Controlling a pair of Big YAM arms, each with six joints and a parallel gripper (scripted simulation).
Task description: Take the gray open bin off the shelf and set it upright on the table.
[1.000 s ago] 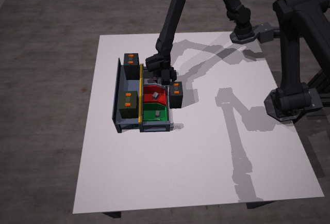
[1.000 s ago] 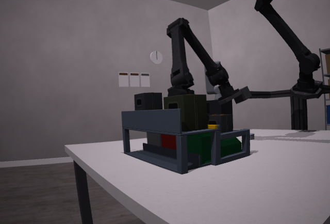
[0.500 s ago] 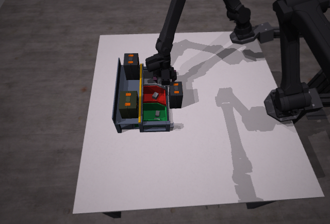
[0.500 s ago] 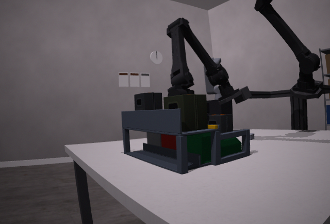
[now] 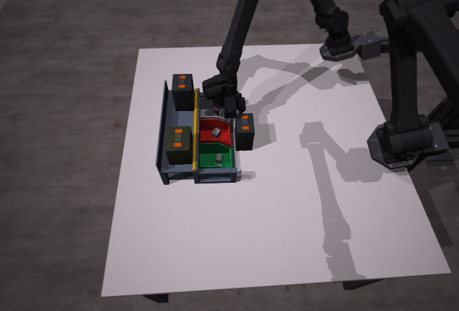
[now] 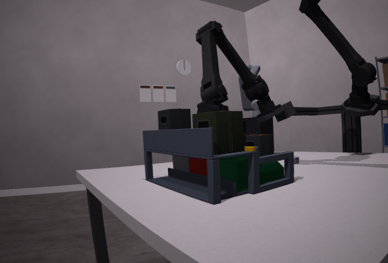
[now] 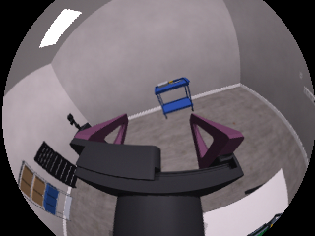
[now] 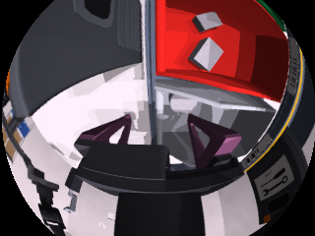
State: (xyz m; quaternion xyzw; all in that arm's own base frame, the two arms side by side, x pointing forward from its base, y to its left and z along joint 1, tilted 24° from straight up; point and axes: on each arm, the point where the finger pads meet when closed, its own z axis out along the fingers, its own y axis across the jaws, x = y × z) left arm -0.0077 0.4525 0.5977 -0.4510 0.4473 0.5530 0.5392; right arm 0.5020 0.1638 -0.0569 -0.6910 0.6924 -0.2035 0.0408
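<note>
The gray bin lies 80 mm ahead of my right hand, 10 mm to the right of it and 10 mm above it. Round my right hand: green bin: 110 mm ahead, 210 mm to the left, 10 mm above; red bin: 100 mm ahead, 100 mm to the left, 10 mm above; shelf: 120 mm ahead, 100 mm to the left, 30 mm above.
</note>
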